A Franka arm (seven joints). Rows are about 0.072 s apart.
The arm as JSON. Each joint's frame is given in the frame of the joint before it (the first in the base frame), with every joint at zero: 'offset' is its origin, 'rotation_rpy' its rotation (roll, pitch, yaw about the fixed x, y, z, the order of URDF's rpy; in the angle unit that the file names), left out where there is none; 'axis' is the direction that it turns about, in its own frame. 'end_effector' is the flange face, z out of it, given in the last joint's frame.
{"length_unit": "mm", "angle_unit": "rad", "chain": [
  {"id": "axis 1", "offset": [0.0, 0.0, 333.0], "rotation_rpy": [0.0, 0.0, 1.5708], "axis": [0.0, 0.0, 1.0]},
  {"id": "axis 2", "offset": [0.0, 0.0, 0.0], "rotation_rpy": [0.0, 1.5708, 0.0], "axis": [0.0, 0.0, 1.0]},
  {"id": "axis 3", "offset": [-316.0, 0.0, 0.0], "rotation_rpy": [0.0, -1.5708, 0.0], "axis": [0.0, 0.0, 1.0]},
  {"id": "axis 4", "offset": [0.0, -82.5, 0.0], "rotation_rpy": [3.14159, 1.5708, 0.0], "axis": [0.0, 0.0, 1.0]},
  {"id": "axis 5", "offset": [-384.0, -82.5, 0.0], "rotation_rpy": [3.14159, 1.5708, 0.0], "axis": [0.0, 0.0, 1.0]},
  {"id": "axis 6", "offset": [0.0, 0.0, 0.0], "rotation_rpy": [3.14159, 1.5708, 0.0], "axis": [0.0, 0.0, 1.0]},
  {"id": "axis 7", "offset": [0.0, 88.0, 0.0], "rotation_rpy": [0.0, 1.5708, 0.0], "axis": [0.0, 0.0, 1.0]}
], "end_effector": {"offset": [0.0, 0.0, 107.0], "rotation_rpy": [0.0, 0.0, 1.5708]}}
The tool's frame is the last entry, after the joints.
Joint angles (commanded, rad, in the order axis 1, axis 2, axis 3, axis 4, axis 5, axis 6, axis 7), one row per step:
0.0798, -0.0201, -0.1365, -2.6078, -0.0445, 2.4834, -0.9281
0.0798, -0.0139, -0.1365, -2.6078, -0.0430, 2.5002, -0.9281
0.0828, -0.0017, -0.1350, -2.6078, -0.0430, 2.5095, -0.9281
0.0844, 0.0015, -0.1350, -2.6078, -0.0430, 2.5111, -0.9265
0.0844, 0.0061, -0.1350, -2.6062, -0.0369, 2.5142, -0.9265
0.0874, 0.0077, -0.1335, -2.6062, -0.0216, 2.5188, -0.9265
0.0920, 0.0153, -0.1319, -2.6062, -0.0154, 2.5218, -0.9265
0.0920, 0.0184, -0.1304, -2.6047, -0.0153, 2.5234, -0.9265
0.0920, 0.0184, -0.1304, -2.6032, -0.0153, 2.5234, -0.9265
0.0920, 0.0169, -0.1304, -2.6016, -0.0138, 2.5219, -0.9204
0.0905, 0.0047, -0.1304, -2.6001, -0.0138, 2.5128, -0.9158
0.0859, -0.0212, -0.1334, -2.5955, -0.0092, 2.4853, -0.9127
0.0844, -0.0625, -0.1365, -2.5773, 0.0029, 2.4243, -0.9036
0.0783, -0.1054, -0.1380, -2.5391, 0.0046, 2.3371, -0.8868
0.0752, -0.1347, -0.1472, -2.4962, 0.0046, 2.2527, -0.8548
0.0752, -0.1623, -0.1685, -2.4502, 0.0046, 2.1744, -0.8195
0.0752, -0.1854, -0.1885, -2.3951, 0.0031, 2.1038, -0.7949
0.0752, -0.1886, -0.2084, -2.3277, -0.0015, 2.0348, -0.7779
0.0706, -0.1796, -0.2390, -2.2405, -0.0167, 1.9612, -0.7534
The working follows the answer.
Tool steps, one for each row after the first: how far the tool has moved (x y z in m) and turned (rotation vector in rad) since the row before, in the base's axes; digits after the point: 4 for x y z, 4 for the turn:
0.0014, -0.0001, -0.0013, 0.0000, -0.0107, -0.0009
0.0001, 0.0018, -0.0044, -0.0012, 0.0029, 0.0047
-0.0001, 0.0007, -0.0012, -0.0004, 0.0016, 0.0000
0.0006, -0.0001, -0.0012, 0.0026, -0.0003, -0.0052
0.0005, 0.0018, -0.0003, 0.0075, -0.0034, -0.0086
-0.0002, 0.0025, -0.0030, 0.0024, 0.0044, 0.0009
0.0005, 0.0006, -0.0007, -0.0003, 0.0000, 0.0014
0.0006, 0.0000, 0.0005, -0.0001, -0.0015, 0.0000
0.0006, 0.0000, 0.0011, 0.0003, -0.0017, -0.0074
0.0006, -0.0005, 0.0050, 0.0009, -0.0046, -0.0062
0.0006, -0.0031, 0.0105, 0.0052, -0.0030, -0.0147
0.0027, -0.0018, 0.0195, 0.0116, 0.0014, -0.0235
0.0056, -0.0034, 0.0263, 0.0061, 0.0064, -0.0249
0.0051, -0.0058, 0.0233, 0.0030, 0.0131, -0.0431
0.0047, -0.0101, 0.0250, 0.0042, 0.0061, -0.0551
0.0062, -0.0104, 0.0281, 0.0031, -0.0062, -0.0425
0.0085, -0.0115, 0.0254, -0.0014, -0.0001, -0.0337
0.0102, -0.0208, 0.0287, -0.0128, -0.0012, -0.0524

Tool pose at each row, in the base's axes (x y z in m, rotation vector in rad; rounded; the steps above come from the unrounded poses):
0.4240, -0.0236, 0.2517, -2.7931, -1.3634, 0.1598
0.4254, -0.0237, 0.2504, -2.7986, -1.3643, 0.1451
0.4256, -0.0219, 0.2460, -2.7952, -1.3707, 0.1500
0.4255, -0.0212, 0.2448, -2.7949, -1.3706, 0.1524
0.4261, -0.0213, 0.2436, -2.7962, -1.3625, 0.1501
0.4266, -0.0196, 0.2433, -2.7972, -1.3486, 0.1398
0.4263, -0.0171, 0.2403, -2.7927, -1.3482, 0.1443
0.4269, -0.0165, 0.2396, -2.7921, -1.3503, 0.1445
0.4275, -0.0165, 0.2401, -2.7928, -1.3506, 0.1425
0.4281, -0.0165, 0.2412, -2.7980, -1.3405, 0.1398
0.4287, -0.0171, 0.2462, -2.8032, -1.3324, 0.1327
0.4294, -0.0201, 0.2567, -2.8095, -1.3105, 0.1244
0.4320, -0.0219, 0.2762, -2.8137, -1.2732, 0.1177
0.4377, -0.0253, 0.3024, -2.8207, -1.2347, 0.1215
0.4428, -0.0311, 0.3257, -2.8371, -1.1697, 0.1357
0.4475, -0.0412, 0.3507, -2.8600, -1.0881, 0.1386
0.4537, -0.0516, 0.3788, -2.8804, -1.0269, 0.1254
0.4622, -0.0631, 0.4042, -2.8973, -0.9781, 0.1238
0.4724, -0.0839, 0.4329, -2.9322, -0.9040, 0.1254

